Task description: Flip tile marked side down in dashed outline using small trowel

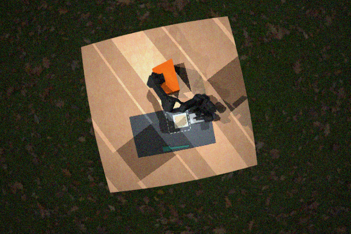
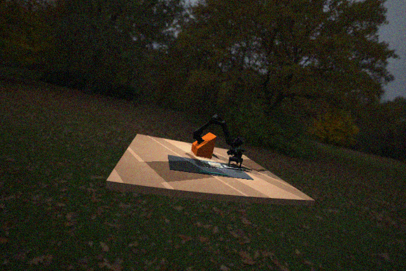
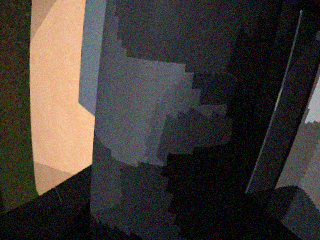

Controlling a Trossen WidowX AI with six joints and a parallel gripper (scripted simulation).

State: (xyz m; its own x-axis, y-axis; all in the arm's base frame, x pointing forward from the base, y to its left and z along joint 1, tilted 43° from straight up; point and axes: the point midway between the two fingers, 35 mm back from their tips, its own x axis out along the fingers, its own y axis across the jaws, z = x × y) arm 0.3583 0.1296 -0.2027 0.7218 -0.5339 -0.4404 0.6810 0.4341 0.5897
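My gripper tip is now 4 cm past the white tile, 19 cm to the left of it and 5 cm above it. Also, from my gripper tip: teal trowel: 15 cm ahead, 31 cm to the right, 5 cm below; dark grey mat: 1 cm ahead, 27 cm to the right, 8 cm below.
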